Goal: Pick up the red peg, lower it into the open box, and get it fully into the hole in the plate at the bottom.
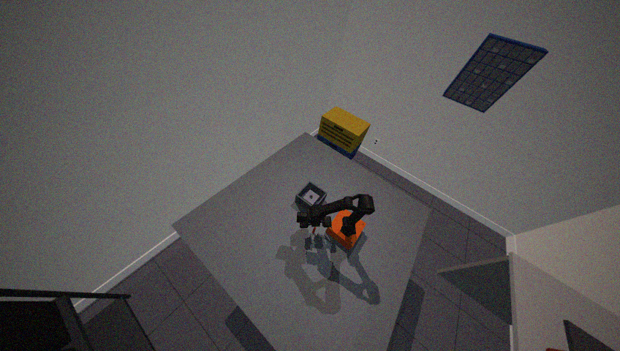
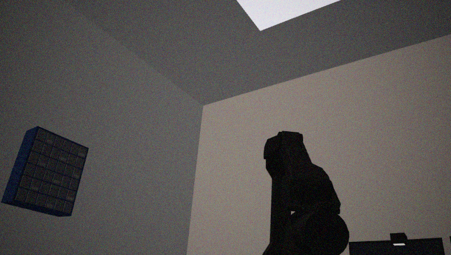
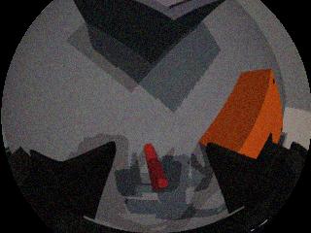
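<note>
Right now my gripper tip is 2 cm to the right of the red peg, 2 cm above it and 1 cm past it. Also, from my gripper tip: dark box (15 cm ahead, 14 cm to the right, 3 cm below); pale plate (15 cm ahead, 14 cm to the right, 1 cm below).
</note>
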